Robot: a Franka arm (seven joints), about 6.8 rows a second.
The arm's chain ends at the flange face. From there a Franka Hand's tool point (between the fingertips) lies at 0.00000 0.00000 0.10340 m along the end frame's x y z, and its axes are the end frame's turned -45 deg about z.
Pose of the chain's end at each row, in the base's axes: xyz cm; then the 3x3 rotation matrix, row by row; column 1 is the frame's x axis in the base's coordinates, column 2 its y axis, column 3 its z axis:
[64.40, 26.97, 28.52], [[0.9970, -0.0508, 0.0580], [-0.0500, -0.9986, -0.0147], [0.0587, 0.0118, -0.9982]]
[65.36, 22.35, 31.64], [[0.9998, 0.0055, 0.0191], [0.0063, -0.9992, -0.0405], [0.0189, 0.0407, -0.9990]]
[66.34, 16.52, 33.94], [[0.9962, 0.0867, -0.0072], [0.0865, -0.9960, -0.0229], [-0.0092, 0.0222, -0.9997]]
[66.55, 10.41, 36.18], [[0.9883, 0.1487, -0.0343], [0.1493, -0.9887, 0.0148], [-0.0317, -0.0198, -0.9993]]
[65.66, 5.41, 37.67], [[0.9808, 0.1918, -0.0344], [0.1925, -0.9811, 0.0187], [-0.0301, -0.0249, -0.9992]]
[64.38, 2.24, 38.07], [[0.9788, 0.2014, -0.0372], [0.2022, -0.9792, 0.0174], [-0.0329, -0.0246, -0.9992]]
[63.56, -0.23, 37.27], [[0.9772, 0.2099, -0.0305], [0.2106, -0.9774, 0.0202], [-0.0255, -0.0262, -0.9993]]
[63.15, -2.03, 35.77], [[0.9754, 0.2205, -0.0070], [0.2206, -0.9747, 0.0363], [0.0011, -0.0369, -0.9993]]
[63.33, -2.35, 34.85], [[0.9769, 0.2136, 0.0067], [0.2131, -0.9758, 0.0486], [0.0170, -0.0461, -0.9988]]
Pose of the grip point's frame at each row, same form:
[65.00, 26.82, 18.20], [[0.7409, 0.6691, 0.0580], [0.6708, -0.7415, -0.0147], [0.0332, 0.0499, -0.9982]]
[65.56, 21.93, 21.31], [[0.7031, 0.7109, 0.0191], [0.7110, -0.7021, -0.0405], [-0.0154, 0.0421, -0.9990]]
[66.27, 16.28, 23.60], [[0.6431, 0.7657, -0.0072], [0.7654, -0.6431, -0.0229], [-0.0222, 0.0092, -0.9997]]
[66.20, 10.56, 25.85], [[0.5937, 0.8040, -0.0343], [0.8047, -0.5935, 0.0148], [-0.0084, -0.0364, -0.9993]]
[65.30, 5.60, 27.34], [[0.5579, 0.8292, -0.0344], [0.8299, -0.5576, 0.0187], [-0.0037, -0.0389, -0.9992]]
[64.00, 2.42, 27.74], [[0.5497, 0.8345, -0.0372], [0.8354, -0.5494, 0.0174], [-0.0059, -0.0407, -0.9992]]
[63.24, -0.02, 26.94], [[0.5426, 0.8394, -0.0305], [0.8400, -0.5422, 0.0202], [0.0005, -0.0366, -0.9993]]
[63.08, -1.65, 25.44], [[0.5338, 0.8456, -0.0070], [0.8452, -0.5332, 0.0363], [0.0269, -0.0253, -0.9993]]
[63.40, -1.85, 24.52], [[0.5397, 0.8418, 0.0067], [0.8407, -0.5393, 0.0486], [0.0446, -0.0206, -0.9988]]

